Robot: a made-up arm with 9 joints. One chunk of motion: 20 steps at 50 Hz.
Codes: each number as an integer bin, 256 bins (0 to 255) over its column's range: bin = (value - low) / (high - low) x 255, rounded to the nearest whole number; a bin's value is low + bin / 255 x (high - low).
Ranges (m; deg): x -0.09..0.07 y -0.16..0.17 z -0.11..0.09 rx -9..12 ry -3..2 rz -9..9
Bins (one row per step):
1: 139 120 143 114 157 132
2: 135 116 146 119 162 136
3: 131 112 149 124 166 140
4: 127 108 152 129 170 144
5: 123 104 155 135 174 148
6: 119 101 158 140 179 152
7: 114 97 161 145 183 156
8: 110 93 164 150 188 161
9: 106 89 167 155 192 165
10: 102 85 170 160 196 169
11: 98 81 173 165 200 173
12: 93 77 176 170 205 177
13: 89 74 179 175 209 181
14: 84 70 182 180 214 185
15: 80 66 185 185 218 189
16: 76 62 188 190 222 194
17: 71 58 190 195 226 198
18: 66 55 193 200 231 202
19: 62 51 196 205 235 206
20: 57 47 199 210 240 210
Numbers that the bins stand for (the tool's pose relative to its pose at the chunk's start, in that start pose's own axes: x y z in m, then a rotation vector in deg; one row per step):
1: -0.0028 -0.0047 0.0022 0.39 0.08 0.32
2: -0.0053 -0.0099 0.0045 0.80 0.18 0.60
3: -0.0078 -0.0151 0.0069 1.21 0.25 0.88
4: -0.0103 -0.0202 0.0092 1.62 0.33 1.16
5: -0.0128 -0.0254 0.0116 2.12 0.41 1.45
6: -0.0153 -0.0293 0.0139 2.53 0.51 1.73
7: -0.0185 -0.0345 0.0163 2.94 0.59 2.01
8: -0.0210 -0.0396 0.0186 3.35 0.69 2.36
9: -0.0235 -0.0448 0.0210 3.76 0.76 2.65
10: -0.0260 -0.0500 0.0233 4.18 0.84 2.93
11: -0.0285 -0.0552 0.0257 4.59 0.92 3.21
12: -0.0316 -0.0604 0.0280 5.00 1.02 3.49
13: -0.0342 -0.0642 0.0304 5.41 1.10 3.78
14: -0.0373 -0.0694 0.0327 5.82 1.20 4.06
15: -0.0398 -0.0746 0.0351 6.24 1.27 4.34
16: -0.0423 -0.0798 0.0375 6.65 1.35 4.69
17: -0.0455 -0.0849 0.0390 7.06 1.43 4.98
18: -0.0486 -0.0888 0.0414 7.47 1.53 5.26
19: -0.0511 -0.0940 0.0437 7.88 1.61 5.54
20: -0.0542 -0.0992 0.0461 8.29 1.71 5.82

